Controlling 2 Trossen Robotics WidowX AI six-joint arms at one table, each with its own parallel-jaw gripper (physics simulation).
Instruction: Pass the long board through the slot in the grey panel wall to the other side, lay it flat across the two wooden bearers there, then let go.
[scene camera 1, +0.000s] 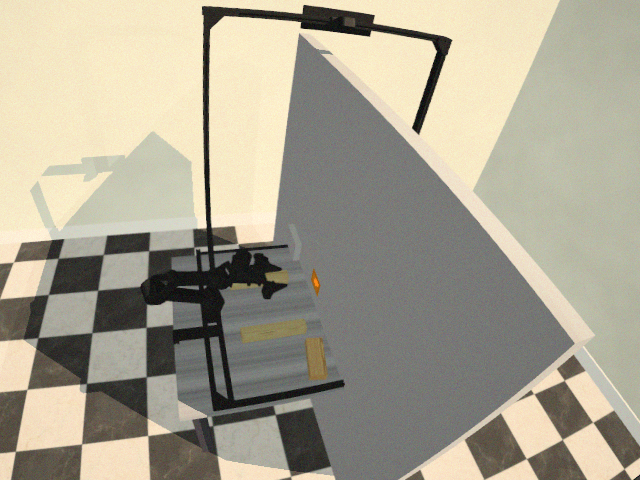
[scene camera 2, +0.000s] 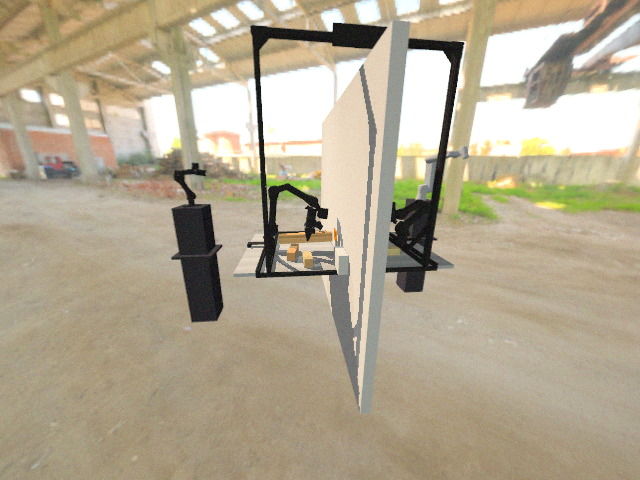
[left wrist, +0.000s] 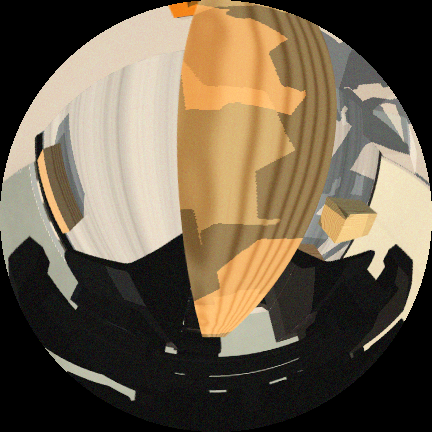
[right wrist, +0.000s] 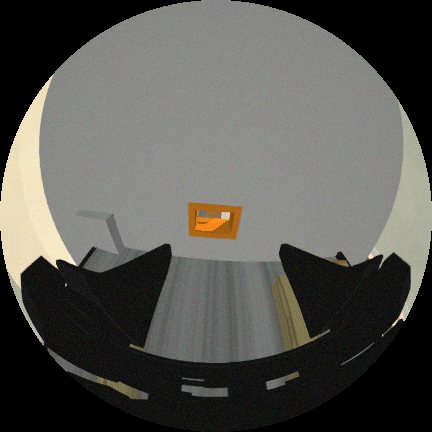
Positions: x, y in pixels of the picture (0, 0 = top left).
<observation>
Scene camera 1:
my right gripper: 284, 277
grey panel wall: 438, 320
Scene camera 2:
grey panel wall: 360, 135
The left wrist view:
my left gripper: 224, 232
grey panel wall: 168, 36
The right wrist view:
my right gripper: 227, 250
orange-framed slot: 197, 226
grey panel wall: 219, 109
</observation>
